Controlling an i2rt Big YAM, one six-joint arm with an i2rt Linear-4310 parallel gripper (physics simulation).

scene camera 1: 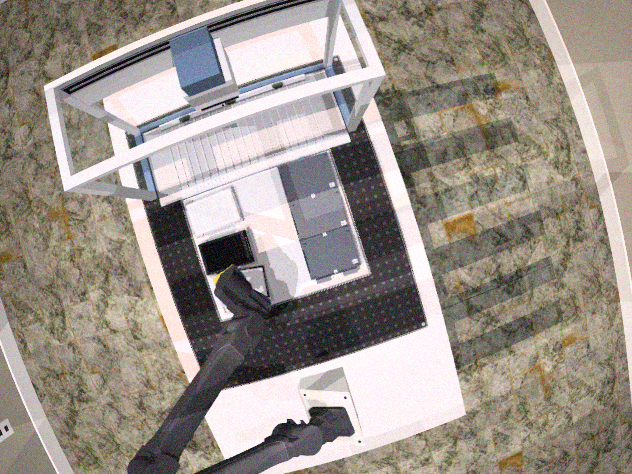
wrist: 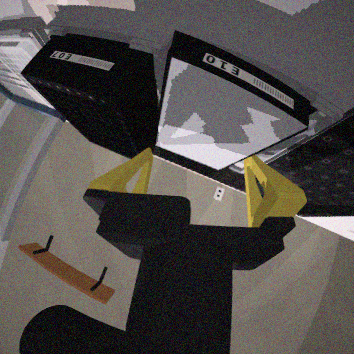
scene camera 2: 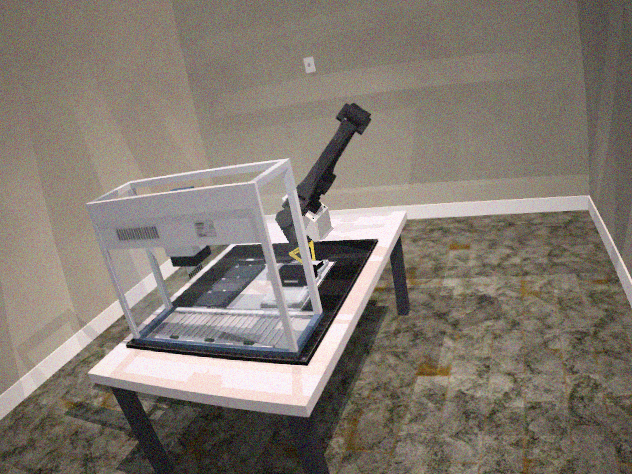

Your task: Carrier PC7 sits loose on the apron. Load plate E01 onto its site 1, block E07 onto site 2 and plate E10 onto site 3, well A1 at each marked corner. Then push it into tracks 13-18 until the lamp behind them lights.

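Pixels of known places: gripper, fingertip midpoint: (wrist: 196, 152); arm's base at its link origin: (scene camera 1: 333, 420).
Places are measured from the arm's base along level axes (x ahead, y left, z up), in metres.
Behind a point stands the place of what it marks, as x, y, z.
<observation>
Carrier PC7 appears to be the long dark grey tray (scene camera 1: 329, 250) @(0.405, -0.145, -0.121) (scene camera 2: 232, 279) @(0.465, -0.163, -0.120), with three bare sites and small white corner marks. A pale plate (scene camera 1: 213, 211) (scene camera 2: 282, 297), probably E01, sits in the left row nearest the tracks. Black block E07 (scene camera 1: 227, 252) @(0.494, 0.098, -0.080) (scene camera 2: 294, 276) @(0.537, 0.121, -0.080) (wrist: 95, 82) @(0.466, 0.046, -0.085) stands beside it. Plate E10 (scene camera 1: 256, 279) @(0.403, 0.056, -0.102) (wrist: 220, 117) @(0.396, 0.066, -0.102), black-skirted with a pale top, is at the row's near end. My gripper (scene camera 1: 220, 277) (scene camera 2: 303, 252) (wrist: 196, 152) @(0.404, 0.134, -0.102) is open and empty, tilted above and beside E10. Its body partly hides E10 in scene camera 1. The tracks (scene camera 1: 265, 130) @(0.762, -0.099, -0.127) (scene camera 2: 219, 326) are ribbed.
A white frame (scene camera 1: 224, 128) (scene camera 2: 257, 219) @(0.913, 0.239, 0.260) spans the tracks, with a blue-topped head (scene camera 1: 198, 61) @(0.821, -0.041, 0.329) hanging from its rail. Small dark lamps (scene camera 1: 277, 85) @(0.867, -0.172, -0.109) (scene camera 2: 209, 340) @(0.897, -0.021, -0.098) sit behind the tracks. A black perforated mat (scene camera 1: 352, 326) @(0.190, -0.132, -0.131) (scene camera 2: 352, 260) @(0.321, 0.259, -0.133) surrounds the pale apron (scene camera 1: 283, 244) @(0.461, -0.039, -0.131).
</observation>
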